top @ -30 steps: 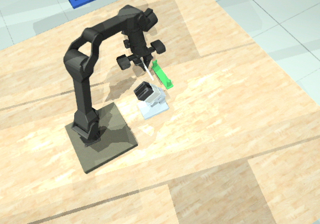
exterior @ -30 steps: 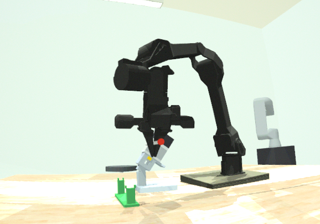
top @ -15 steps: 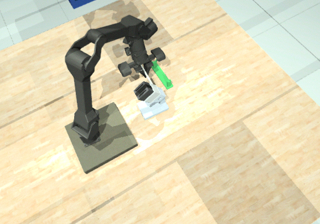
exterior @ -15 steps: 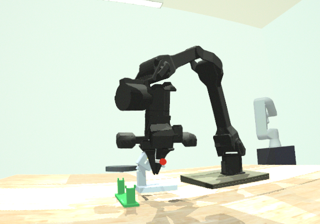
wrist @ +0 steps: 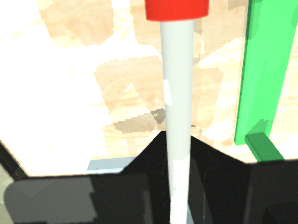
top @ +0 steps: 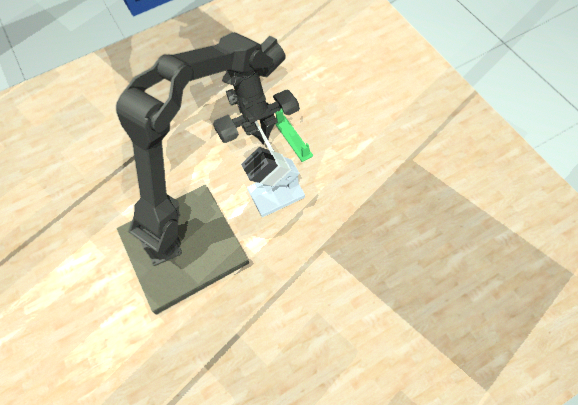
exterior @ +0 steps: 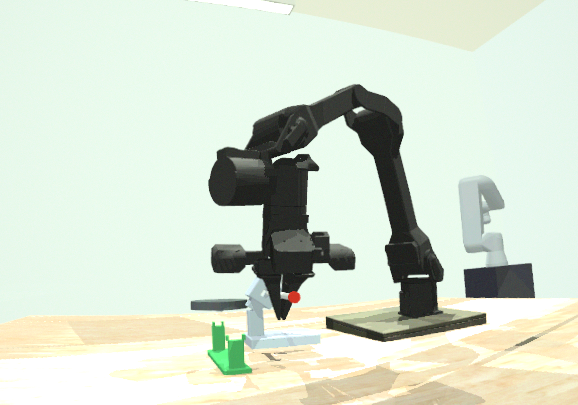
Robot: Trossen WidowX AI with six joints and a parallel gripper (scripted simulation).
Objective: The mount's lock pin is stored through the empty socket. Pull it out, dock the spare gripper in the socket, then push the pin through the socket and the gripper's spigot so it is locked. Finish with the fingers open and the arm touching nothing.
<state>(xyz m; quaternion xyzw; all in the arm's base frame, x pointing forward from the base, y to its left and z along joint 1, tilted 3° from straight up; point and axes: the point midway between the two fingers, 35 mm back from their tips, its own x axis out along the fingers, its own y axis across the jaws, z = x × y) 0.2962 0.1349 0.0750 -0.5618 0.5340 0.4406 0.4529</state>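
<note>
My gripper tip is now 11 cm to the left of the mount and 1 cm past it. From my gripper tip the other things lie so: spare gripper 11 cm to the right, 7 cm above, 3 cm behind; then green cradle 8 cm ahead, 3 cm below, 1 cm to the left.
</note>
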